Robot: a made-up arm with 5 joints.
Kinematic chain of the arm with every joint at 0, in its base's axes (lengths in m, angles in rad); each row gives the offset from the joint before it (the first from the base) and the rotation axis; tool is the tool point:
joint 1: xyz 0 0 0.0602 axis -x
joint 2: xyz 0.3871 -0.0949 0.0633 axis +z
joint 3: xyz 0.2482 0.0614 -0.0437 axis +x
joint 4: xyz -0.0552 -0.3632 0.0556 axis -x
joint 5: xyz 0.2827 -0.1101 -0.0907 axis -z
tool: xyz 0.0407 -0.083 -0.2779
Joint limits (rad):
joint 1: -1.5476..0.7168
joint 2: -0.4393..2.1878
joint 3: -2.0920..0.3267
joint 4: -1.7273..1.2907
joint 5: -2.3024..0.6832
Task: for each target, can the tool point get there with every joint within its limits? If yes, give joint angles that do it. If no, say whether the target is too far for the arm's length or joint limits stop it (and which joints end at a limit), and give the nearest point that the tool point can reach.
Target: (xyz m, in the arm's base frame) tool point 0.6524 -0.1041 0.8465
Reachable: yes | joints -0.6398 1.0537 -1.8705 0.2877 -0.4613
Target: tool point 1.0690 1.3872 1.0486
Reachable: no: too far | nearest point 0.7657 0.6961 0.5562 | short by 0.901 m
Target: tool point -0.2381 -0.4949 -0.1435
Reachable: no: joint limits stop it (at a limit: joint 1, joint 2, joint 3, joint 4, joint 5) | nearest point -0.3433 -0.6182 0.0192 | short by 0.230 m
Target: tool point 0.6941 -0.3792 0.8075
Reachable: yes | joints -0.9410 0.9935 -1.5587 1.0474 -1.3295
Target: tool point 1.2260 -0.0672 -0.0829
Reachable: yes | joints 0.3587 0.9750 0.0341 0.5870 -0.2952
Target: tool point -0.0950 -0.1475 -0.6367
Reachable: no: joint limits stop it (at a limit: joint 1, joint 2, joint 3) | nearest point 0.1215 0.0334 -0.4629 | short by 0.331 m
